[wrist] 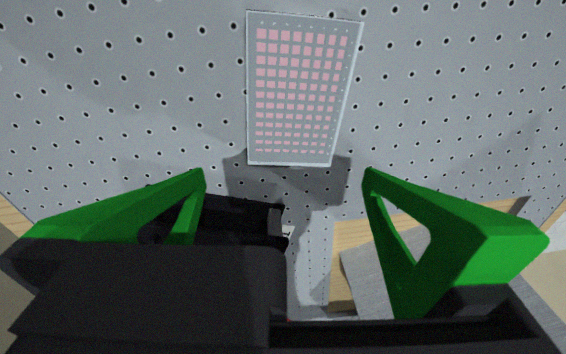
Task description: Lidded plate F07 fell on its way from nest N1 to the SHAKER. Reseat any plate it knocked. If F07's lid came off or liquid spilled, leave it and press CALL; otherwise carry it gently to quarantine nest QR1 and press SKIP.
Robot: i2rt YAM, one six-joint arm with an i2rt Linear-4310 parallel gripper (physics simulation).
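Frame: origin at the arm's base, x left, y ahead, z down, level; metres.
Seen in the pictures: gripper, fingertip midpoint: (283, 176).
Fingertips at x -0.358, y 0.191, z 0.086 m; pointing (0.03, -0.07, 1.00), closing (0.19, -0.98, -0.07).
Note:
A point is followed by its place in that frame.
A flat rectangular plate (297, 92) @[x -0.379, y 0.169, z 0.168 m] with a grid of pink wells and a clear, pale-edged cover lies on the perforated grey board, upper middle of the wrist view. Its pink squares look evenly set, and no spilled liquid shows around it. No label can be read on it. My gripper (283, 176) @[x -0.358, y 0.191, z 0.086 m] is open, with its two green fingers wide apart and nothing between them. The fingertips are nearer the camera than the plate, below its lower edge in the picture. The nests, the SHAKER and the buttons cannot be made out.
The perforated grey board (145, 90) @[x -0.405, y 0.297, z 0.184 m] spans the upper view. A black block-like object (235, 220) @[x -0.234, y 0.271, z 0.179 m] is behind the left finger. A wooden edge (345, 237) @[x -0.132, y 0.125, z 0.197 m] and a grey slab (367, 270) @[x -0.103, y 0.105, z 0.151 m] show between the fingers toward the right. A shadow falls below the plate.

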